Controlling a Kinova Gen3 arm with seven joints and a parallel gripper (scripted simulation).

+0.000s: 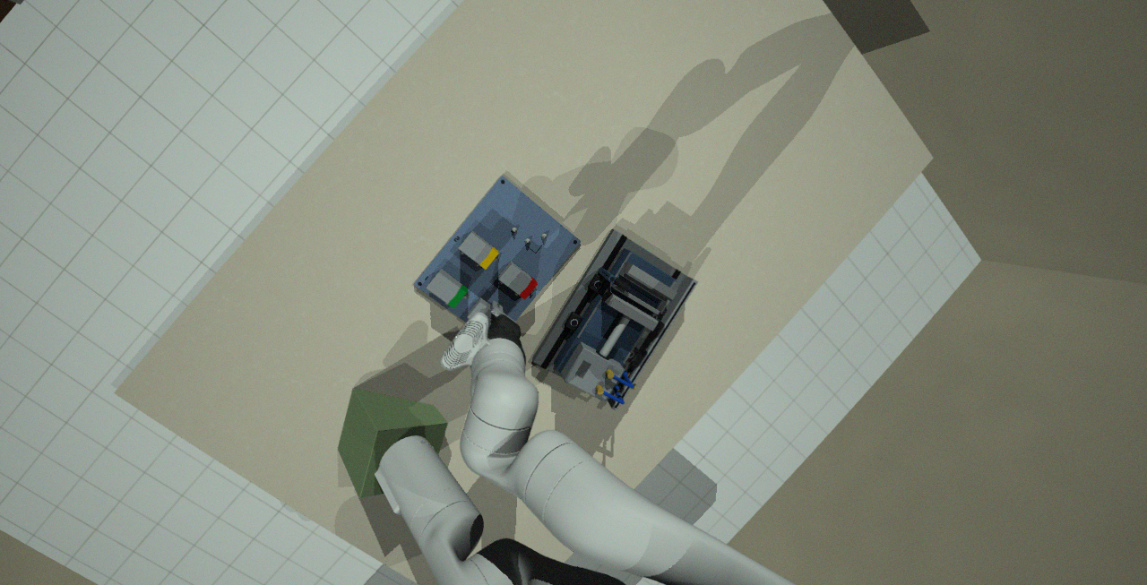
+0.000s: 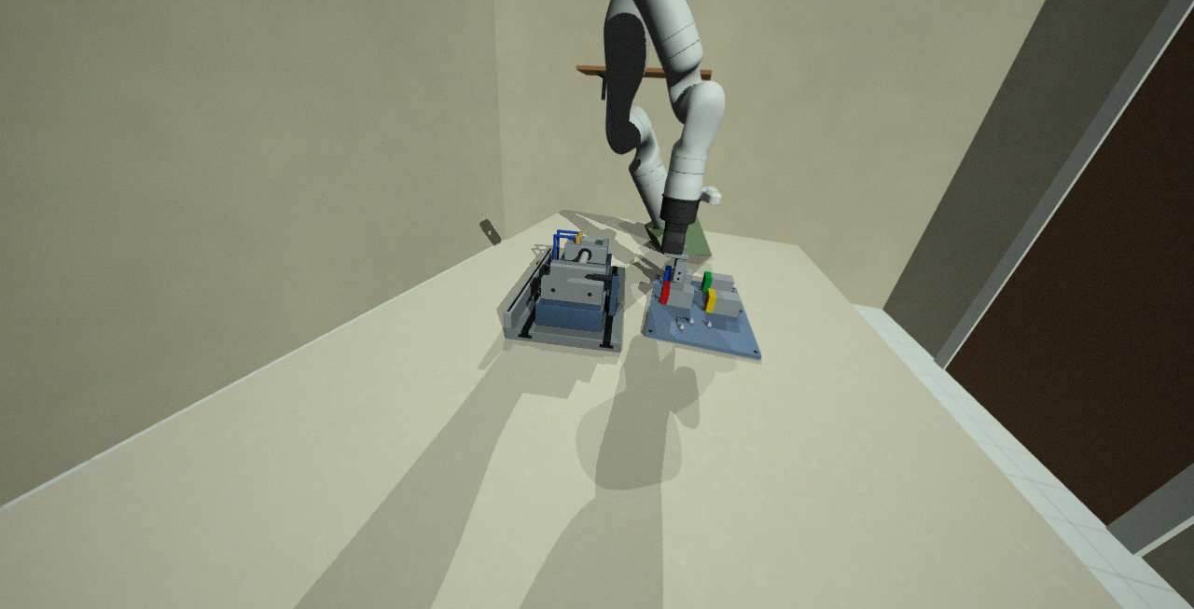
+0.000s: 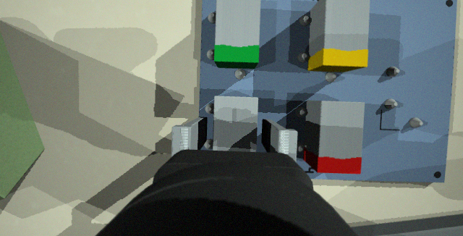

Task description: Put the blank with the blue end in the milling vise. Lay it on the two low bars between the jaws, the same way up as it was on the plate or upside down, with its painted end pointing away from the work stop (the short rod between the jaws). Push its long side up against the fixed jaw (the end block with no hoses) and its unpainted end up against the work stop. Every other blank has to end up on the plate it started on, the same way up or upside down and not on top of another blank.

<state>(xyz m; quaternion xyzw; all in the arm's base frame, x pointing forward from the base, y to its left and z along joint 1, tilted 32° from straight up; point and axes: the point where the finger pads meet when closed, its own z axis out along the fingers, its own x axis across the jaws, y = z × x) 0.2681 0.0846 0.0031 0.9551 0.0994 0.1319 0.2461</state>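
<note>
The blue-ended blank lies 20 mm below my hand. The rest, counted from my hand: green-ended blank (90 mm to the left, 20 mm below, 10 mm behind); then red-ended blank (90 mm ahead, 20 mm below, 10 mm to the left); then blue plate (80 mm ahead, 60 mm to the left, 40 mm below).
</note>
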